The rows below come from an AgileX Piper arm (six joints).
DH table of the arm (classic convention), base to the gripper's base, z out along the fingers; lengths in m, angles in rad. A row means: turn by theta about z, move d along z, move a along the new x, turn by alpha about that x. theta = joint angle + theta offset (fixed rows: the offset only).
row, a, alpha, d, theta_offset
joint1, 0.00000, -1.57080, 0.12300, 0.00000
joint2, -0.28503, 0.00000, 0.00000, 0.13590
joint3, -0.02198, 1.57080, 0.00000, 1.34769
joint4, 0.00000, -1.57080, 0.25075, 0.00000
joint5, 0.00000, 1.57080, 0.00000, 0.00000
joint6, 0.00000, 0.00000, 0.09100, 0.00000
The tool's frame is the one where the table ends.
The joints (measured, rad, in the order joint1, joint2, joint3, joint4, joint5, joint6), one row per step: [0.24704, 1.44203, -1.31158, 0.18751, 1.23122, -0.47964]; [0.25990, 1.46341, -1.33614, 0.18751, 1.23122, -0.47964]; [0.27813, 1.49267, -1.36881, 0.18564, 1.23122, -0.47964]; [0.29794, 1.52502, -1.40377, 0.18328, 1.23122, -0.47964]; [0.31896, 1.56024, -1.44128, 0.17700, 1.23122, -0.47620]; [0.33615, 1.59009, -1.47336, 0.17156, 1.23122, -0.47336]
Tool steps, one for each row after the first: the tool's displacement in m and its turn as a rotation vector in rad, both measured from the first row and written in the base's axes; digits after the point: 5 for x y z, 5 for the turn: [0.00501, 0.00506, 0.00078, 0.00080, -0.00308, 0.01286]; [0.01164, 0.01222, 0.00134, -0.00009, -0.00685, 0.03116]; [0.01870, 0.02030, 0.00135, -0.00160, -0.01000, 0.05106]; [0.02624, 0.02898, 0.00081, -0.00606, -0.01312, 0.06908]; [0.03251, 0.03641, 0.00016, -0.00983, -0.01617, 0.08379]
